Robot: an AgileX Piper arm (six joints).
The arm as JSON. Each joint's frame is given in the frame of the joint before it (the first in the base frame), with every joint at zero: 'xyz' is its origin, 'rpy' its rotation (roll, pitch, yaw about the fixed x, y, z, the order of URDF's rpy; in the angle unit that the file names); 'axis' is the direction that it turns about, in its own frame. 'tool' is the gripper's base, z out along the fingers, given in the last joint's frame.
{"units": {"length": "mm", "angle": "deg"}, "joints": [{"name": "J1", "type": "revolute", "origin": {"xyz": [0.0, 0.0, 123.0], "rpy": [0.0, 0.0, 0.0]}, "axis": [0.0, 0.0, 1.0]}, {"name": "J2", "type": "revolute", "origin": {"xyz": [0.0, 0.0, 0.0], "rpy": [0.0, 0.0, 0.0]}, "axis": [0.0, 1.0, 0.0]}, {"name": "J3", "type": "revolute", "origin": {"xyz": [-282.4, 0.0, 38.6], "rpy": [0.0, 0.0, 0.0]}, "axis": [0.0, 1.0, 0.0]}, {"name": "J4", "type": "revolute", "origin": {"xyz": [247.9, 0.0, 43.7], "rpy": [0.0, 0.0, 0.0]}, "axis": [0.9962, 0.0, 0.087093]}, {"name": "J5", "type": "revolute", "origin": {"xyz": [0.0, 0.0, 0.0], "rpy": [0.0, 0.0, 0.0]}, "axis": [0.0, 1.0, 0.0]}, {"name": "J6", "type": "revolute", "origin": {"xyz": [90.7, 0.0, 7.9], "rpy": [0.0, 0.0, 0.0]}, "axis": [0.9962, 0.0, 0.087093]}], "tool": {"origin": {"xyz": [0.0, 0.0, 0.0], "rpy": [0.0, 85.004, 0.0]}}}
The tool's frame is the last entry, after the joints.
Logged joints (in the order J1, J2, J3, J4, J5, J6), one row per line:
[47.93 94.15 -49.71 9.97 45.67 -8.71]
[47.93 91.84 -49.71 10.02 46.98 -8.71]
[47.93 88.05 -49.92 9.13 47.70 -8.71]
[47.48 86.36 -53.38 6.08 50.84 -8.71]
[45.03 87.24 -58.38 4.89 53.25 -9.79]
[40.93 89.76 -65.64 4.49 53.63 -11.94]
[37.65 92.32 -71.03 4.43 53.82 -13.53]
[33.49 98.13 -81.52 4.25 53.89 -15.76]
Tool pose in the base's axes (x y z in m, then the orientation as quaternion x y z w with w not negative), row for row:
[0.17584 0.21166 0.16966 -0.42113 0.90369 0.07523 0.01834]
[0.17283 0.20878 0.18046 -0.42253 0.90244 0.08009 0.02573]
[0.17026 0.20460 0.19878 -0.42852 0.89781 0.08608 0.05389]
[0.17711 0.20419 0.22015 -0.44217 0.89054 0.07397 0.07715]
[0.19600 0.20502 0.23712 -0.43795 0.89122 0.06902 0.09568]
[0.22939 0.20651 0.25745 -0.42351 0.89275 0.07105 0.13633]
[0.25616 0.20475 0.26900 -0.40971 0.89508 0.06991 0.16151]
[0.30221 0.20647 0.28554 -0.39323 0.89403 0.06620 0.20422]
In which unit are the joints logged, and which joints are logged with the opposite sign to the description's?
The joints are logged in degrees. Opposite sign: none.
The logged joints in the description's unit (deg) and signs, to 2 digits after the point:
[47.93 94.15 -49.71 9.97 45.67 -8.71]
[47.93 91.84 -49.71 10.02 46.98 -8.71]
[47.93 88.05 -49.92 9.13 47.70 -8.71]
[47.48 86.36 -53.38 6.08 50.84 -8.71]
[45.03 87.24 -58.38 4.89 53.25 -9.79]
[40.93 89.76 -65.64 4.49 53.63 -11.94]
[37.65 92.32 -71.03 4.43 53.82 -13.53]
[33.49 98.13 -81.52 4.25 53.89 -15.76]

